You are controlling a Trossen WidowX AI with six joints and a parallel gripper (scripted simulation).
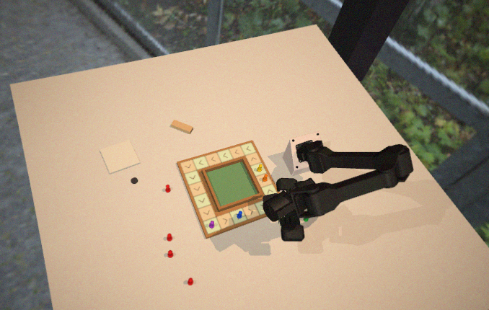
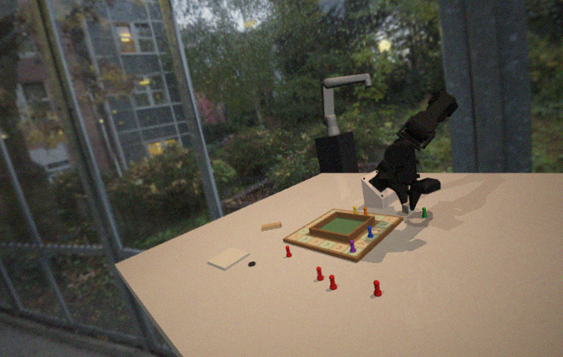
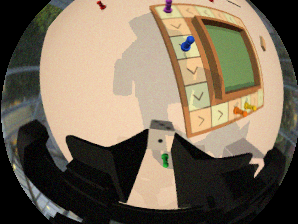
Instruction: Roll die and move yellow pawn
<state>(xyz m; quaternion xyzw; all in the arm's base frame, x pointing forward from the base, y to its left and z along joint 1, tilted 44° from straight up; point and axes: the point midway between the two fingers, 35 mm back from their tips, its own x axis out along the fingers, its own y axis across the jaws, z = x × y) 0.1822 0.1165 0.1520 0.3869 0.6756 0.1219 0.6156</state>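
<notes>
My gripper tip is now 30 mm past the yellow pawn, 210 mm to the left of it and 40 mm above it. The rest, counted from my gripper tip: white die: right at my gripper tip; then green pawn: 100 mm behind, 10 mm to the left, 50 mm below; then blue pawn: 110 mm ahead, 80 mm to the right, 40 mm below.
</notes>
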